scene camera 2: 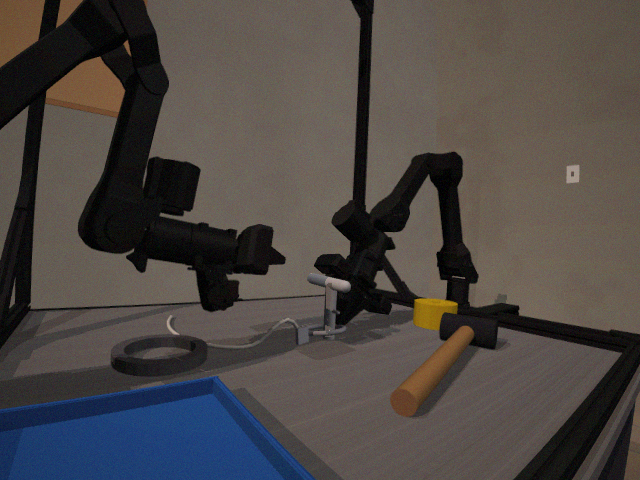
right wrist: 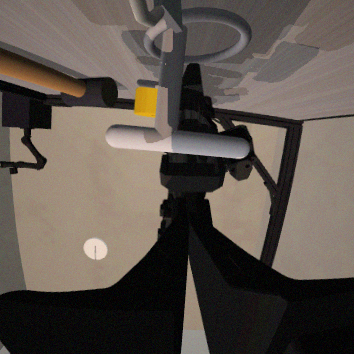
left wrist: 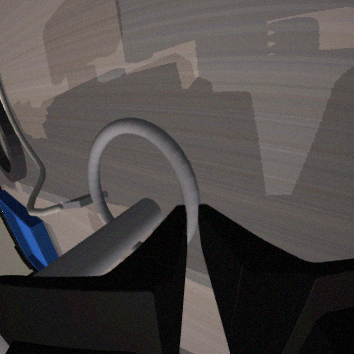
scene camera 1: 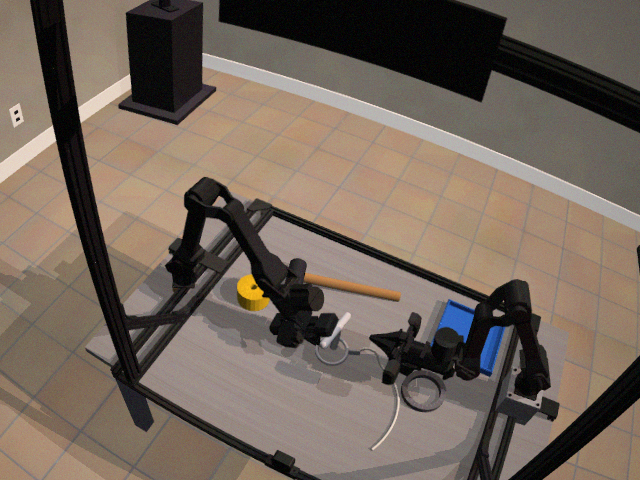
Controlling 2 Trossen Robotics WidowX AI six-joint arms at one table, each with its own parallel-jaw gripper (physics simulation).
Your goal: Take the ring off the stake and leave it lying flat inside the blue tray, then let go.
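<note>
A thin light grey ring surrounds the stake, a grey post with a crossbar, low near its base. My left gripper is shut on the ring's rim, which passes between its fingertips. My right gripper is shut and empty, across from the stake and above the table. The blue tray lies partly behind the right arm in scene camera 1.
A thick dark ring lies near the tray. A pale cord trails from a small block beside the thin ring. A mallet and a yellow cylinder also show.
</note>
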